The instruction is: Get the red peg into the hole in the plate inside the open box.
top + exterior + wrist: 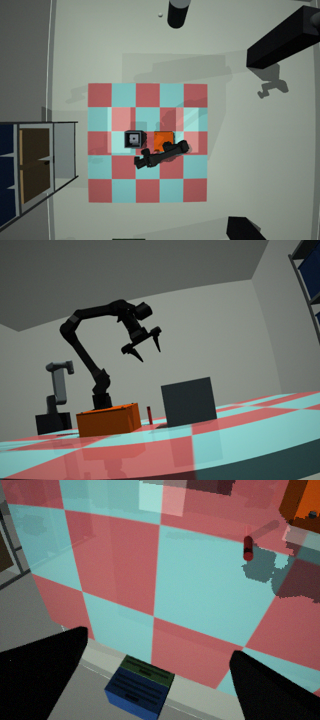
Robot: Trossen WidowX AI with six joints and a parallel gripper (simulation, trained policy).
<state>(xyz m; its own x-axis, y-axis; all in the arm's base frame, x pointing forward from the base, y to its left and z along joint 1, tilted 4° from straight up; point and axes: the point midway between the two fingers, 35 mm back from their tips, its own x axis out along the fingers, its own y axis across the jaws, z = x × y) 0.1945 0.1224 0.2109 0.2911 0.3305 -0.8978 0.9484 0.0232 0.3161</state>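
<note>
The red peg lies 50 mm behind my gripper tip, 10 mm to the left of it and 250 mm below it. Also, from my gripper tip: grey plate (140 mm ahead, 150 mm to the right, 240 mm below).
</note>
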